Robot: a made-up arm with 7 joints. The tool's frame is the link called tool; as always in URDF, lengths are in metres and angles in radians. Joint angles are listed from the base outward. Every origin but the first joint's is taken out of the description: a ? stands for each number. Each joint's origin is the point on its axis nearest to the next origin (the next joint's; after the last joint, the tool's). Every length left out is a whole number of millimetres.
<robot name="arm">
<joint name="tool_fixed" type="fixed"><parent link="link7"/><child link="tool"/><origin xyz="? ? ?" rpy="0 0 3.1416"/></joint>
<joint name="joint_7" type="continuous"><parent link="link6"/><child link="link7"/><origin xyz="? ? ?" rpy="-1.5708 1.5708 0"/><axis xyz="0 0 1"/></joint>
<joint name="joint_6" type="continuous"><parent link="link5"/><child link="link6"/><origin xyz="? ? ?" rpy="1.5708 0 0"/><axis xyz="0 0 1"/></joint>
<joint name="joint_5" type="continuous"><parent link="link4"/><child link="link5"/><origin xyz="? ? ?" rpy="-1.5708 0 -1.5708"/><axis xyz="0 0 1"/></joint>
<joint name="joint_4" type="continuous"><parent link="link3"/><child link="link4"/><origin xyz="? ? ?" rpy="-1.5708 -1.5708 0"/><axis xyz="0 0 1"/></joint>
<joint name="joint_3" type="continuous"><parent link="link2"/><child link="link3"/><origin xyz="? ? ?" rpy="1.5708 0 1.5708"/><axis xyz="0 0 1"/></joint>
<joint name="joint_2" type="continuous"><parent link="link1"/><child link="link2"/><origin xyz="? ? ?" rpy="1.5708 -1.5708 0"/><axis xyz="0 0 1"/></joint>
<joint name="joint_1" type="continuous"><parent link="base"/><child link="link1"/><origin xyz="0.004 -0.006 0.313" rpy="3.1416 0 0"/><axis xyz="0 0 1"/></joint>
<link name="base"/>
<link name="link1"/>
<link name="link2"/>
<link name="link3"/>
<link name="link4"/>
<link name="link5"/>
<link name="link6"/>
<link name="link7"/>
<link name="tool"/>
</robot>
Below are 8 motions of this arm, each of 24 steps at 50 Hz.
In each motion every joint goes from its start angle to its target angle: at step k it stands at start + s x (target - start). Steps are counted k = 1, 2, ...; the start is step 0. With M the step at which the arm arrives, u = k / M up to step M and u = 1 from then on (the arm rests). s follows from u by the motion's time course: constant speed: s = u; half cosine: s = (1 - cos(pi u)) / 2; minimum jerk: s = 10 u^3 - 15 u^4 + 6 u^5.
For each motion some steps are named. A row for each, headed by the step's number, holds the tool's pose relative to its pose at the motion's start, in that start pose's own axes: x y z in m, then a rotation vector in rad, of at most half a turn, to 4 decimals.
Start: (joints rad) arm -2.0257 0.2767 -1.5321 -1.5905 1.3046 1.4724 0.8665
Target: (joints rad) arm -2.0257 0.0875 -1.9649 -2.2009 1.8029 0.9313 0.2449
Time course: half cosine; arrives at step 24
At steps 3, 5, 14, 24:
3: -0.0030 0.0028 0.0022 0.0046 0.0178 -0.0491
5: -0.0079 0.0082 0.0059 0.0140 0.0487 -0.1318
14: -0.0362 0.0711 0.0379 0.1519 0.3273 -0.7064
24: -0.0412 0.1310 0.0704 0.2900 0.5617 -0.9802

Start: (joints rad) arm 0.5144 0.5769 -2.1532 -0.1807 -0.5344 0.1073 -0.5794
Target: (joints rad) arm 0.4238 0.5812 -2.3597 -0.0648 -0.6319 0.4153 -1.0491
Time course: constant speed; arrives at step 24
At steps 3, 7, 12, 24:
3: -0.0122 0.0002 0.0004 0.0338 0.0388 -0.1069
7: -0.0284 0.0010 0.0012 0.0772 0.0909 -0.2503
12: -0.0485 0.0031 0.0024 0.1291 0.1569 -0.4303
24: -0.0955 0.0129 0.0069 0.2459 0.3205 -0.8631

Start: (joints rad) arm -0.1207 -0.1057 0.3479 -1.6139 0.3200 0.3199 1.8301
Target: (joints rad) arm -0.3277 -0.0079 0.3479 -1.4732 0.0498 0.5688 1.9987
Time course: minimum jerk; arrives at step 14
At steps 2, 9, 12, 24:
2: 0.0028 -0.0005 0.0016 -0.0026 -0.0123 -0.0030
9: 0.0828 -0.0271 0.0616 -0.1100 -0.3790 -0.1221
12: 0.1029 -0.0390 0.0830 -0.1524 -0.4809 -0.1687
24: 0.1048 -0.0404 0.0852 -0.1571 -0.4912 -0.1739

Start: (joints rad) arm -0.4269 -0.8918 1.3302 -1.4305 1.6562 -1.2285 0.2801
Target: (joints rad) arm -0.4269 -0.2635 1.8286 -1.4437 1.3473 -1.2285 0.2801
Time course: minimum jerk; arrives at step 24
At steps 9, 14, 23, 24:
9: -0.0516 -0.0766 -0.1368 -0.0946 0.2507 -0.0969
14: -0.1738 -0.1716 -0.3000 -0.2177 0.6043 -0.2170
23: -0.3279 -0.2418 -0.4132 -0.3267 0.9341 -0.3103
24: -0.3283 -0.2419 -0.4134 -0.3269 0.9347 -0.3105

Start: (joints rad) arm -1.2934 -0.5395 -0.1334 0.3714 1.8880 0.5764 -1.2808
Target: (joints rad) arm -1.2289 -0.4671 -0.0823 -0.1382 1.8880 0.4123 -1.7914
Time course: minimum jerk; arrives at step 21
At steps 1, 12, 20, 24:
1: 0.0000 -0.0001 0.0000 -0.0004 0.0001 -0.0006
12: -0.0145 -0.0659 -0.0018 -0.2620 0.0159 -0.3912
20: -0.0259 -0.1025 0.0118 -0.4247 -0.0220 -0.6023
24: -0.0259 -0.1026 0.0119 -0.4251 -0.0221 -0.6028

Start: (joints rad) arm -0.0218 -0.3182 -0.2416 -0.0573 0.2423 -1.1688 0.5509
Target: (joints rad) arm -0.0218 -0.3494 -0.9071 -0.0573 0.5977 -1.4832 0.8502
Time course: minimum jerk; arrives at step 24
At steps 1, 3, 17, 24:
1: 0.0000 0.0000 0.0000 -0.0001 0.0003 0.0001
3: -0.0004 -0.0001 -0.0002 -0.0021 0.0069 0.0034
17: -0.0204 -0.0086 -0.0083 -0.0537 0.3790 0.2059
24: -0.0237 -0.0108 -0.0091 -0.0511 0.4487 0.2475

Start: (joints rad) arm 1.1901 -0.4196 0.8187 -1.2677 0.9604 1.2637 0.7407
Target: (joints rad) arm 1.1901 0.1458 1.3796 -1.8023 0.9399 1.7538 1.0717
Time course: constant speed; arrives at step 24
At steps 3, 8, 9, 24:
3: 0.0345 -0.0117 0.0492 -0.0416 -0.0186 0.0609
8: 0.0882 -0.0231 0.1368 -0.1233 -0.0546 0.1556
9: 0.0983 -0.0241 0.1549 -0.1415 -0.0626 0.1736
24: 0.2123 0.0172 0.4382 -0.4812 -0.2171 0.4150

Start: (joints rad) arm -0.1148 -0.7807 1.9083 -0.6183 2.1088 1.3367 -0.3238
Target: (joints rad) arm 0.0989 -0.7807 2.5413 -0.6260 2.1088 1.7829 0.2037
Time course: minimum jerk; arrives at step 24
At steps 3, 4, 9, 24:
3: -0.0027 -0.0015 -0.0008 -0.0011 0.0120 0.0056
4: -0.0060 -0.0034 -0.0017 -0.0023 0.0264 0.0123
9: -0.0460 -0.0245 -0.0091 -0.0038 0.2042 0.0866
24: -0.1505 -0.0672 0.0031 0.1224 0.7008 0.2069

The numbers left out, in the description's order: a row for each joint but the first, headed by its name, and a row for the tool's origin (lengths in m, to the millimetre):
tool: -0.028 -0.018 0
joint_7: 0.004 -0.071 0
joint_6: -0.007 0.014 0
joint_5: -0.244 -0.005 0
joint_4: -0.015 -0.043 0
joint_3: -0.677 -0.022 0
joint_2: 0.028 0.018 0

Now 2 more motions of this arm.
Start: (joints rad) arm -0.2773 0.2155 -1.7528 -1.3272 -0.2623 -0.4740 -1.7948
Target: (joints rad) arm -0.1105 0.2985 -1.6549 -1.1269 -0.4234 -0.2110 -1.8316
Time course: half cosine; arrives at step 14
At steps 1, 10, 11, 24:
1: -0.0009 -0.0001 -0.0006 0.0006 0.0062 -0.0018
10: -0.0598 -0.0053 -0.0343 0.0279 0.4020 -0.0811
11: -0.0655 -0.0058 -0.0370 0.0291 0.4412 -0.0851
24: -0.0732 -0.0064 -0.0407 0.0304 0.4950 -0.0895

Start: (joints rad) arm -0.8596 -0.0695 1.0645 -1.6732 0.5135 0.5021 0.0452
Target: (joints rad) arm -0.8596 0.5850 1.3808 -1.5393 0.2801 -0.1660 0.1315
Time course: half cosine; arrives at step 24
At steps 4, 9, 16, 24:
4: 0.0328 -0.0060 0.0169 -0.0295 -0.0508 -0.0303
9: 0.1441 -0.0402 0.0865 -0.1394 -0.2161 -0.1620
16: 0.3065 -0.1500 0.2400 -0.3396 -0.4349 -0.4822
24: 0.3680 -0.2353 0.3347 -0.4424 -0.5047 -0.7008

